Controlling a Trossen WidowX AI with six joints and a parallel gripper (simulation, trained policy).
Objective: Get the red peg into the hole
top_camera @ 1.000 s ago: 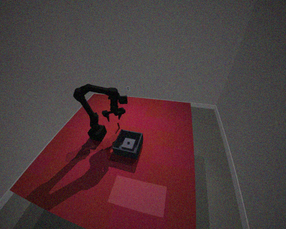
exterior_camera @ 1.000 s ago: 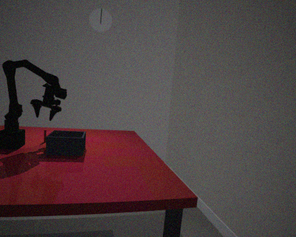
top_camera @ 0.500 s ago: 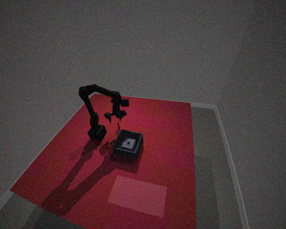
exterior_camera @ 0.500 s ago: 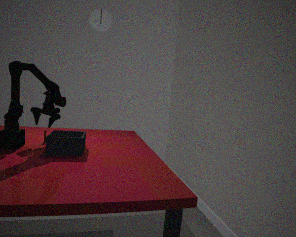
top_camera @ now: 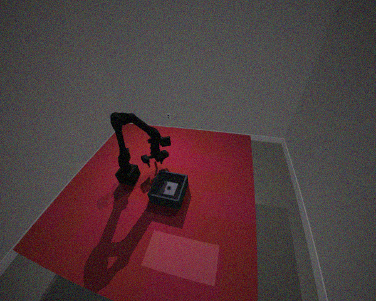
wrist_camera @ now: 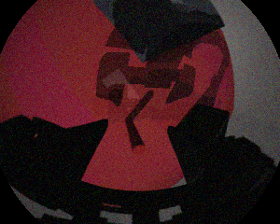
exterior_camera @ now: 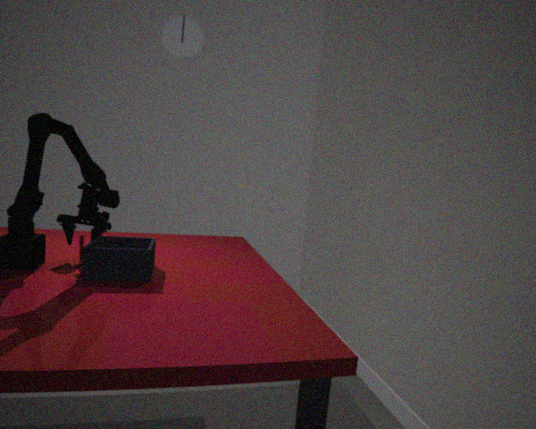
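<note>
My gripper tip is now 10 mm to the right of the red peg. From my gripper tip the other things lie so: dark box: 180 mm ahead, 150 mm to the right, 20 mm below; pale plate: 180 mm ahead, 150 mm to the right.
</note>
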